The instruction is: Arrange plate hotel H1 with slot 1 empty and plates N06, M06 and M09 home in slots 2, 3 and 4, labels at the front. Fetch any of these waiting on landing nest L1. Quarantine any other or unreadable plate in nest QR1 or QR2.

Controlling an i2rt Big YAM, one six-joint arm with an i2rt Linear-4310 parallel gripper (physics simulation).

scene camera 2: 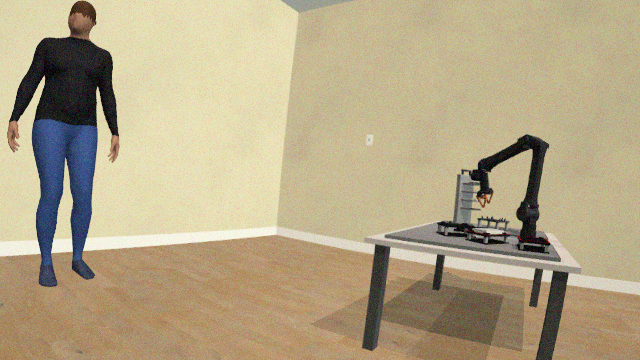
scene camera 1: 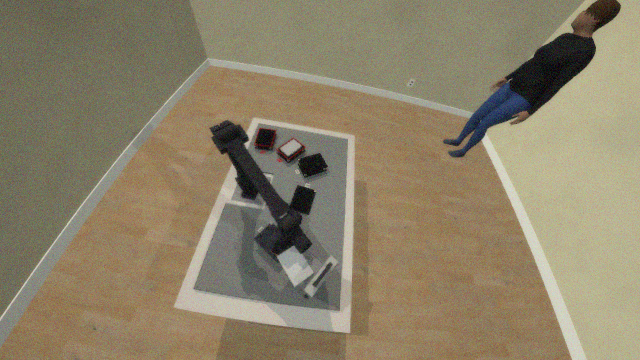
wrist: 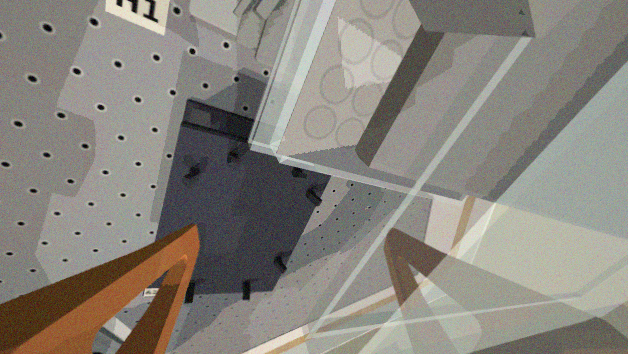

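Where they show: gripper, fingertip midpoint: (scene camera 2: 486, 205) (scene camera 1: 283, 247) (wrist: 296, 236); arm's base, link origin: (scene camera 1: 251, 189).
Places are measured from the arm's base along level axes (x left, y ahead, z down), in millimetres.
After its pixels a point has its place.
Note:
My gripper (scene camera 2: 484, 199) {x -311, y 289, z -146 mm} (wrist: 293, 231) {x -311, y 289, z -146 mm} is open and empty, pointing down beside the hotel. In the wrist view its right finger shows through clear panels. The hotel H1 (scene camera 1: 295, 265) (scene camera 2: 464, 200) is a tall pale rack with several shelves; its label (wrist: 140, 9) {x -257, y 389, z -7 mm} shows at the top left of the wrist view. A pale plate-like surface with round outlines (wrist: 320, 121) {x -316, y 361, z -180 mm} shows behind the hotel's clear edge. A dark nest with pegs (wrist: 235, 215) {x -277, y 247, z -66 mm} lies below and between the fingers. A white plate (scene camera 1: 292, 147) {x 344, y 170, z -61 mm} (scene camera 2: 489, 231) {x 404, y 148, z -58 mm} sits on a red-edged nest. No plate labels are readable.
Another red-edged nest (scene camera 1: 265, 138) {x 384, y -34, z -46 mm} (scene camera 2: 533, 243) {x 477, y -43, z -39 mm} stands at the table's end. Two black nests (scene camera 1: 312, 165) {x 236, y 331, z -57 mm} (scene camera 1: 302, 199) {x 3, y 318, z -18 mm} stand along one side. The hotel's back column (scene camera 1: 320, 277) {x -418, y 450, z -366 mm} has a handle on top. A person (scene camera 1: 545, 70) (scene camera 2: 75, 90) stands away from the table.

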